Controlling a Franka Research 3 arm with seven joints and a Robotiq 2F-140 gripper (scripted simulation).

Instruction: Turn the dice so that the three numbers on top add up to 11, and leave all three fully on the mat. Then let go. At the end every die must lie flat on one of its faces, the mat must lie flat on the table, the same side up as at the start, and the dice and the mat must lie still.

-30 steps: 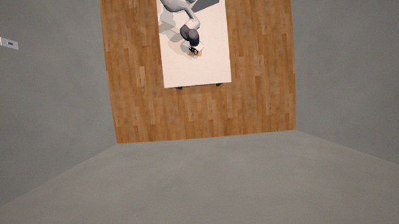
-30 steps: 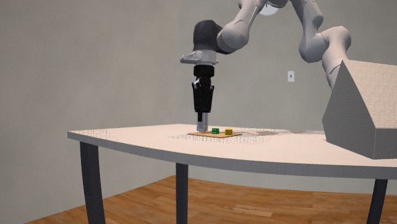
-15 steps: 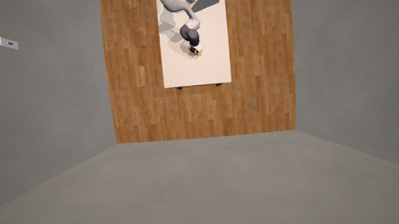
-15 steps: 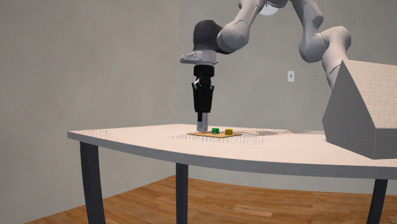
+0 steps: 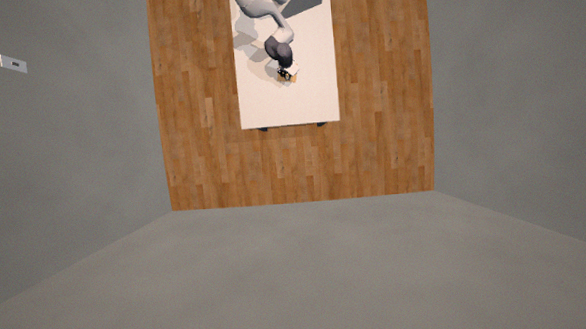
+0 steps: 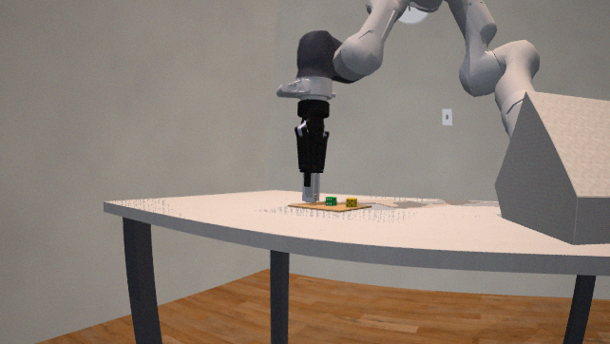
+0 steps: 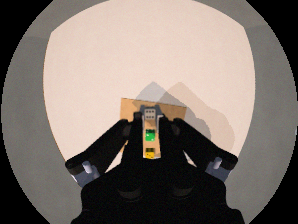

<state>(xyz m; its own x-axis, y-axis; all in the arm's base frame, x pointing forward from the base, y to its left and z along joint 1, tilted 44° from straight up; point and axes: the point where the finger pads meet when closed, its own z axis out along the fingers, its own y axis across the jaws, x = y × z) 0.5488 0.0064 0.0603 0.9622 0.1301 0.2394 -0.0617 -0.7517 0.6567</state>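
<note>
Now: the white die 3 cm below my hand. The rest, counted from my hand: yellow die (10 cm behind, 1 cm to the left, 3 cm below); then green die (5 cm behind, 3 cm below); then tan mat (5 cm behind, 4 cm below).
</note>
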